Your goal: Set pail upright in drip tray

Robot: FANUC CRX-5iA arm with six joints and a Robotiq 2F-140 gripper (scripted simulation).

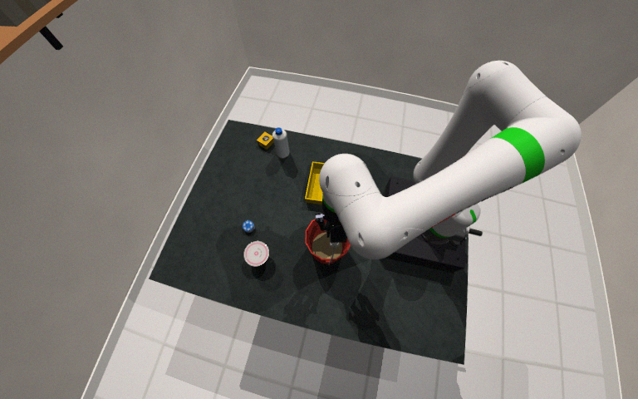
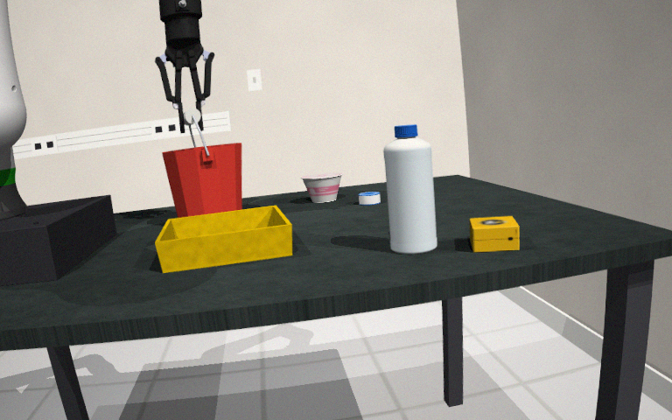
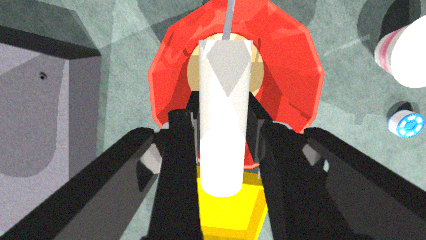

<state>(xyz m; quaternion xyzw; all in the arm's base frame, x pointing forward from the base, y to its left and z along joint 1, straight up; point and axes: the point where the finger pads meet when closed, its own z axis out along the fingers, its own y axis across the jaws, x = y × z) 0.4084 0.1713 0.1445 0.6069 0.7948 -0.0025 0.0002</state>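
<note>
My hand is 90 mm above the red pail and 10 mm short of it. Round my hand: pail handle: 30 mm below, 10 mm ahead; then white bottle: 420 mm to the right, 360 mm ahead, 150 mm below; then yellow drip tray: 290 mm to the right, 220 mm below, 80 mm ahead.
</note>
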